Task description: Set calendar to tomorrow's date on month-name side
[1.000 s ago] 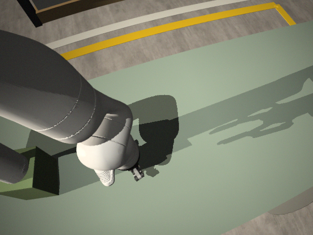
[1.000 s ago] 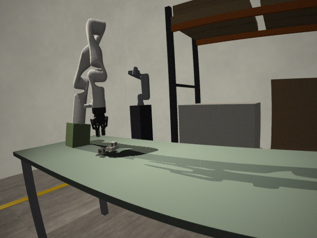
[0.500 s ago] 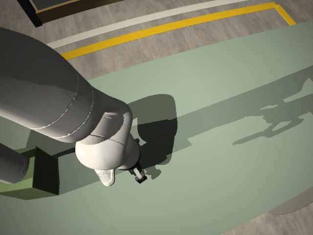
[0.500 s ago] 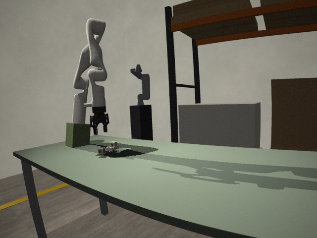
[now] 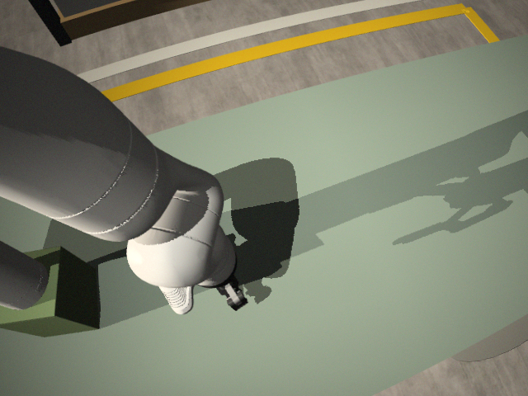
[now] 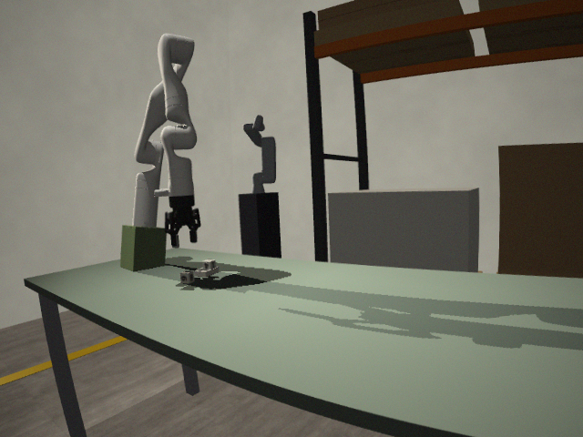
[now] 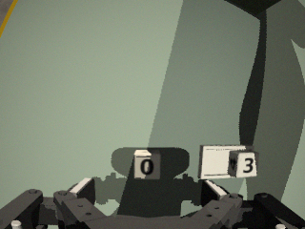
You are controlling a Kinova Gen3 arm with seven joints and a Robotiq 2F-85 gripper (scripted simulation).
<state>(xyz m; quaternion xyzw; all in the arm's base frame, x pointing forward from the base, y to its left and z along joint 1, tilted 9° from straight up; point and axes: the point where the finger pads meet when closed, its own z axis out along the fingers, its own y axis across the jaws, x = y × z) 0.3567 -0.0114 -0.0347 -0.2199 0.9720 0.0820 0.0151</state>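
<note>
Right now the white cube is 10 cm below my hand. The rest, counted from my hand: white tray (11 cm below, 10 cm to the left, 5 cm behind).
</note>
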